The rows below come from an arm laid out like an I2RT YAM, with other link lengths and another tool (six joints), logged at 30 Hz.
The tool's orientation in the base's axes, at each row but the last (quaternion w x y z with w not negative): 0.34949 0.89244 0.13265 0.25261; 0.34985 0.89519 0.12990 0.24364; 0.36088 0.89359 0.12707 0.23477; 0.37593 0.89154 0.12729 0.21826; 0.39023 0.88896 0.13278 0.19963; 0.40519 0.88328 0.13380 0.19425; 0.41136 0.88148 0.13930 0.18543; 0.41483 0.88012 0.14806 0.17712
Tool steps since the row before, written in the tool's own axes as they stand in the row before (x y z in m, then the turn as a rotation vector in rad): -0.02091 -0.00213 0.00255 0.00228 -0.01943 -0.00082; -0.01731 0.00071 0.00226 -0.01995 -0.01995 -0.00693; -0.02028 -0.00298 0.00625 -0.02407 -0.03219 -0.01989; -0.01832 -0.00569 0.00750 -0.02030 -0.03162 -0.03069; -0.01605 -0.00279 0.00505 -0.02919 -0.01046 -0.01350; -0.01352 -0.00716 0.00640 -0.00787 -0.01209 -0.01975; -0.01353 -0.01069 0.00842 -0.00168 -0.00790 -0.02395; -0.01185 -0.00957 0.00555 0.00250 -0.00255 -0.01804
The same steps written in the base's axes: -0.01625 -0.00853 -0.01056 0.00029 0.01540 -0.01209; -0.01344 -0.00876 -0.00693 -0.02180 0.01025 -0.01624; -0.01437 -0.00959 -0.01268 -0.03266 0.02486 -0.01806; -0.01270 -0.00788 -0.01417 -0.03458 0.03259 -0.00982; -0.01211 -0.00768 -0.00923 -0.03286 0.00412 -0.00683; -0.00969 -0.00502 -0.01249 -0.01687 0.01770 0.00064; -0.00935 -0.00440 -0.01617 -0.01281 0.02038 0.00770; -0.00926 -0.00273 -0.01302 -0.00590 0.01481 0.00918
